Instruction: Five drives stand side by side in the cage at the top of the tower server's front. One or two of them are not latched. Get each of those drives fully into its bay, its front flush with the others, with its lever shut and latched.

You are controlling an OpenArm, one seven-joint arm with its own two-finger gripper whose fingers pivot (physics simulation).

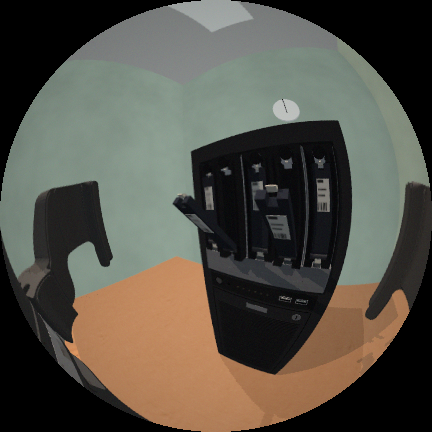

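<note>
The tower server (256,330) stands upright ahead, a little right of the middle, its front towards me. Five drives stand side by side in its top cage. The first drive (209,195), third drive (258,227) and fifth drive (322,195) from the left have upright, shut levers. The second drive's lever (202,223) is swung far out at its top and leans left across the first drive. The fourth drive's lever (279,220) is also tipped out, partly covering the third. How deep these two drives sit, I cannot tell. My gripper (209,245) is wide open and empty, its fingers apart on either side of the server.
The server stands on an orange-brown table top (145,340), casting a shadow to the right. Below the cage are a sloped grey ledge, ports and a dark lower panel. Green walls and a round white clock (286,110) are behind.
</note>
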